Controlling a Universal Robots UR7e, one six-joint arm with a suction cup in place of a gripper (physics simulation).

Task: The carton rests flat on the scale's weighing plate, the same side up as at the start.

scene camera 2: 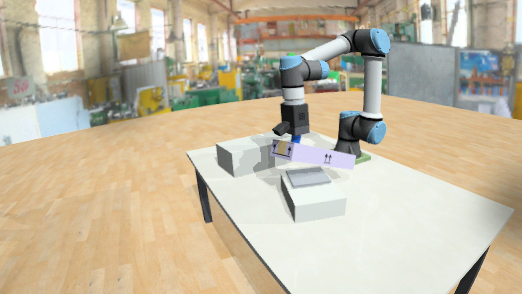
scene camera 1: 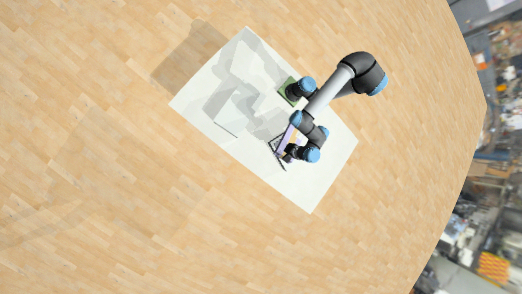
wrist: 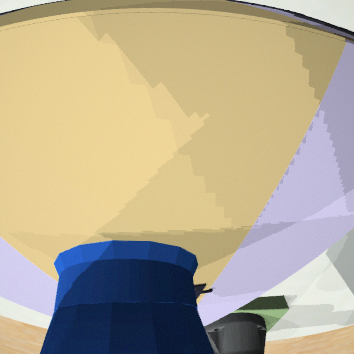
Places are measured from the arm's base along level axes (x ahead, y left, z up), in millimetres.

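Pixels of known places: hand, tool point: (wrist: 140, 259); arm's base, link origin: (scene camera 1: 293, 92) (wrist: 231, 326).
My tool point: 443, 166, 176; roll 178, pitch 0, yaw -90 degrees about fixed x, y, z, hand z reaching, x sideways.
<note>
Ahead of a thing's pixels: the offset from my tool point to its top centre, as dx, dy, dz. Level surfaces: height alone.
The lilac carton (scene camera 1: 283, 145) (scene camera 2: 324, 156) (wrist: 320, 165), with tan tape and printed up arrows, hangs from my suction gripper (scene camera 2: 296, 139) (wrist: 126, 249). The blue cup is on the taped top face, towards the end with tape. The arrows point up. The carton looks tilted, its end towards the robot base lower. In the scene camera 2 view it is above the scale @(-19, +63, -119) (scene camera 2: 320, 207), with a visible gap over the grey weighing plate @(-36, +22, -119) (scene camera 2: 308, 178). From above, the arm and carton hide much of the scale. The contact under the cup is partly hidden.
A pale grey box @(-48, -415, -87) (scene camera 1: 229, 119) (scene camera 2: 247, 159) stands on the white table @(dz -205) (scene camera 1: 310, 192) (scene camera 2: 410, 225), left of the scale in the scene camera 2 view. The arm's base stands on a green plate (scene camera 1: 286, 86) (scene camera 2: 364, 159) at the table's far side.
</note>
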